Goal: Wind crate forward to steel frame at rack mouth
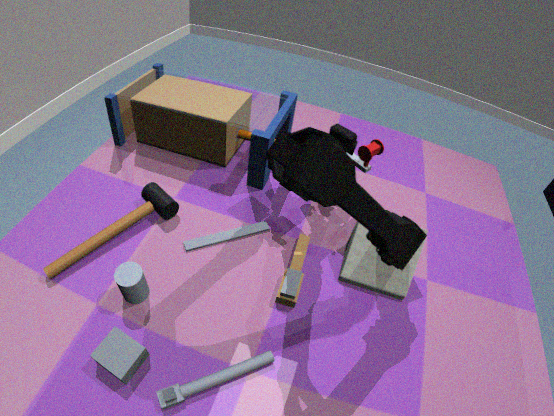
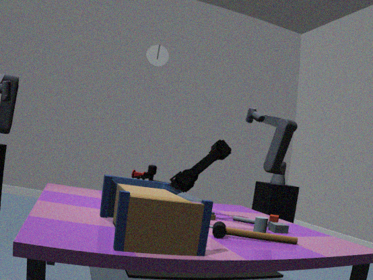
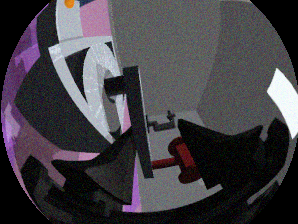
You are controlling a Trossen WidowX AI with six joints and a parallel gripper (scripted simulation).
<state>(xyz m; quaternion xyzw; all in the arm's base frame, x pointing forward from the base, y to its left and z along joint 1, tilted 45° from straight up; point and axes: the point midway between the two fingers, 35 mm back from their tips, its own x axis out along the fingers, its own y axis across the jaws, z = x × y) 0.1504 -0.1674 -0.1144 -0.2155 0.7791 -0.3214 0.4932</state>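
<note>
Now: the grey crank handle 1 cm behind my gripper tip, 2 cm to the left of it and 1 cm below it. From my gripper tip the other things lie so: grey winch 3 cm ahead, 3 cm to the right, 10 cm below; blue frame 20 cm ahead, 2 cm to the right, 2 cm below; red knob 4 cm behind, 4 cm to the left, 2 cm above.
</note>
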